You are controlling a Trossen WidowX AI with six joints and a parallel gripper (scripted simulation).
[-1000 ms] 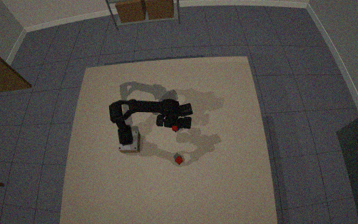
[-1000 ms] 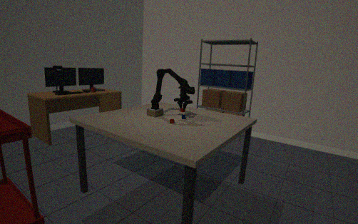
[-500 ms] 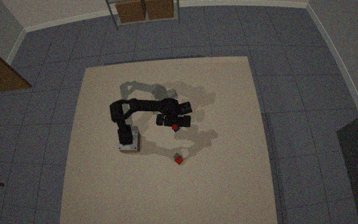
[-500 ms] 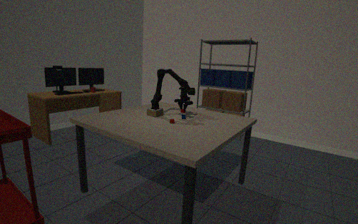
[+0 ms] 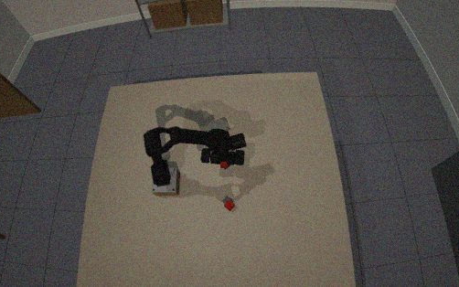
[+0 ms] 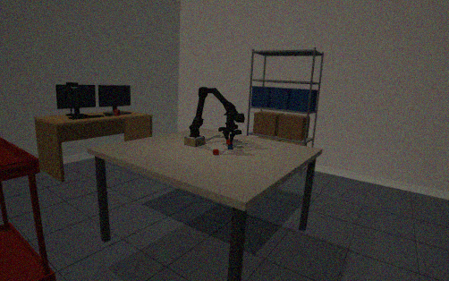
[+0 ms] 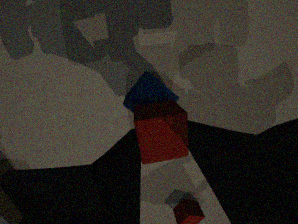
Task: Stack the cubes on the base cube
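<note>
The blue base cube lies 20 mm to the left of my gripper tip and 40 mm below it.
</note>
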